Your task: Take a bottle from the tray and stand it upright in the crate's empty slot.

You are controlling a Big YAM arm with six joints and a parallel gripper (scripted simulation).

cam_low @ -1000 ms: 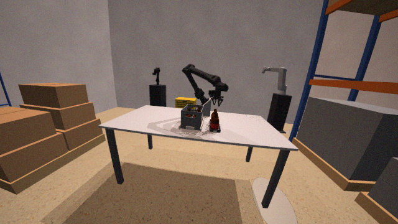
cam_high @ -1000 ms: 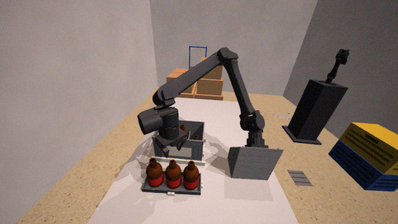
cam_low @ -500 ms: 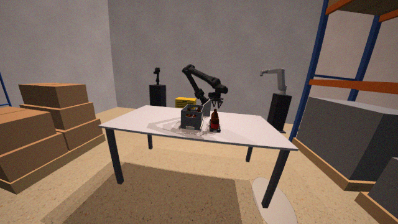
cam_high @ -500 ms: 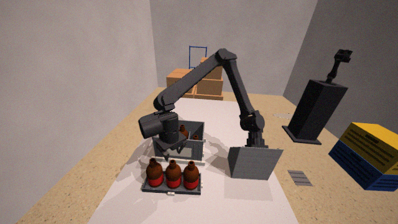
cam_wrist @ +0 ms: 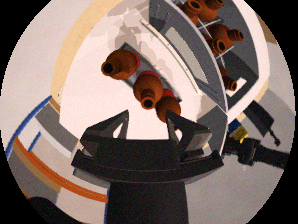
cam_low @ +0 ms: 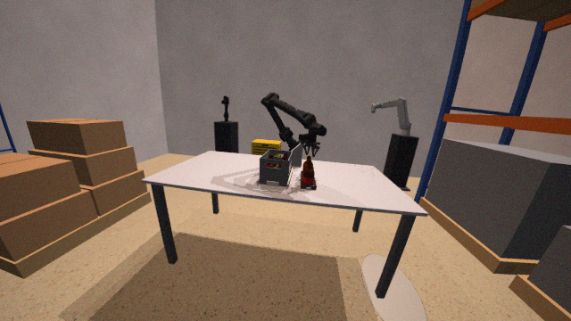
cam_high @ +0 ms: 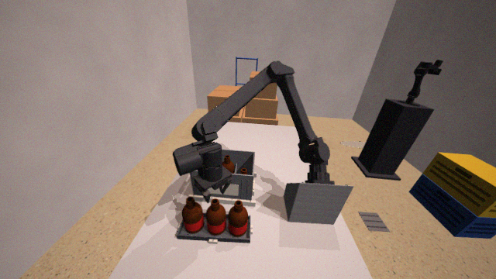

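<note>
The brown bottle lies 110 mm below my hand. The rest, counted from my hand: grey crate 220 mm to the right, 110 mm below, 20 mm ahead; then dark tray 180 mm below.
</note>
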